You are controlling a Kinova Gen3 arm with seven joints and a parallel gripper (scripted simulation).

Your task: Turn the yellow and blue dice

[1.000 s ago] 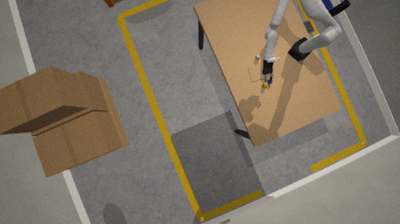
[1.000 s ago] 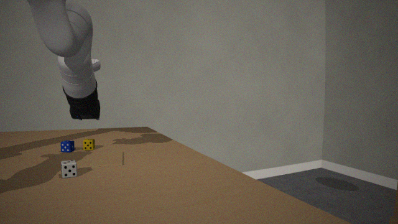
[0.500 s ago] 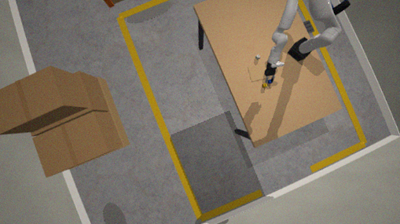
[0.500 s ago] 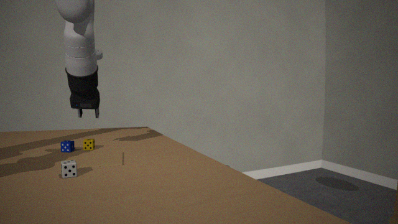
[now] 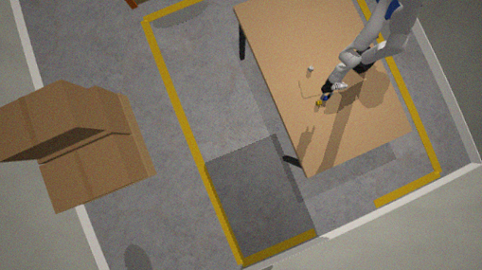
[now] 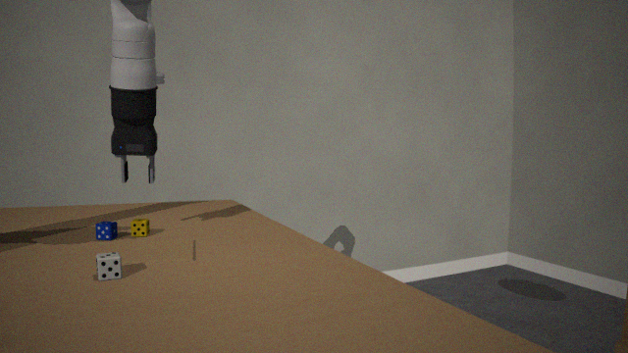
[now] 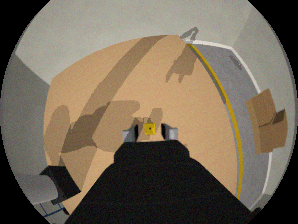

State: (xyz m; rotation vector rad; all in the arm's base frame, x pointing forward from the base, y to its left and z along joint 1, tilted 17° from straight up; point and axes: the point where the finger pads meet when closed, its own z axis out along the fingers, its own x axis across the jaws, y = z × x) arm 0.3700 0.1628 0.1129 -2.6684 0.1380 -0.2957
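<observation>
The yellow die lies 2 cm to the left of my hand and 11 cm below it. From my hand the other things lie so: white die: 3 cm behind, 25 cm to the right, 11 cm below; then tan mat: 2 cm ahead, 12 cm to the right, 12 cm below; then blue die: 6 cm behind, 11 cm below.
</observation>
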